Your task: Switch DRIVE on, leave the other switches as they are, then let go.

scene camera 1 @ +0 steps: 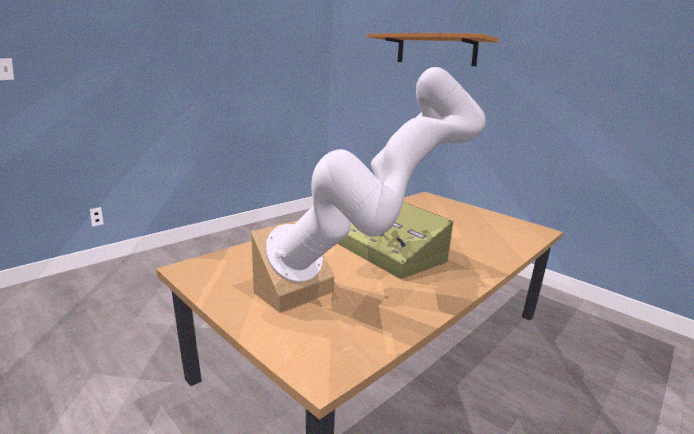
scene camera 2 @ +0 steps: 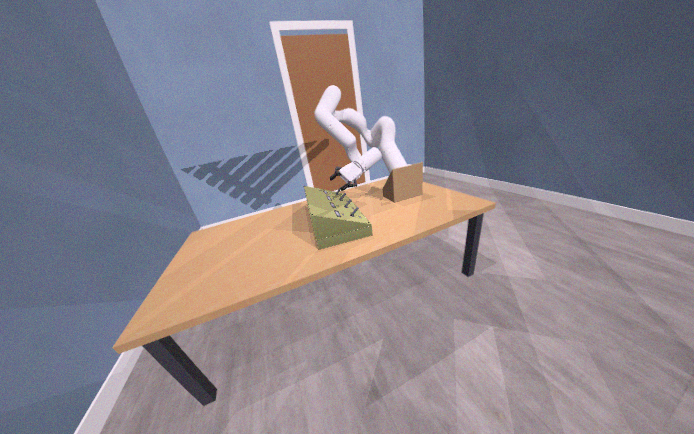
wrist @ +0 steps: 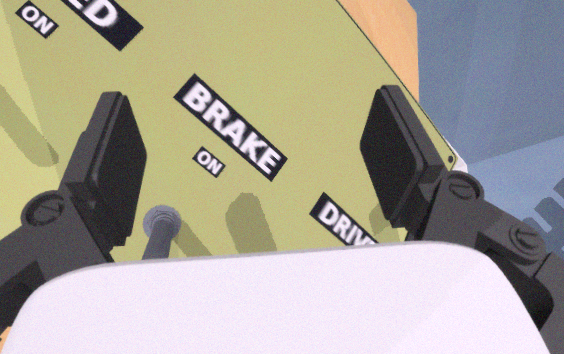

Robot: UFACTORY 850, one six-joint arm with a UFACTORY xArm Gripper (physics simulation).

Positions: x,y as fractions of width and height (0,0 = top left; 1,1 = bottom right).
Labels:
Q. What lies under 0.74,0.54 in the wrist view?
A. My gripper.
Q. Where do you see a brake switch lever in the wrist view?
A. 0.28,0.70

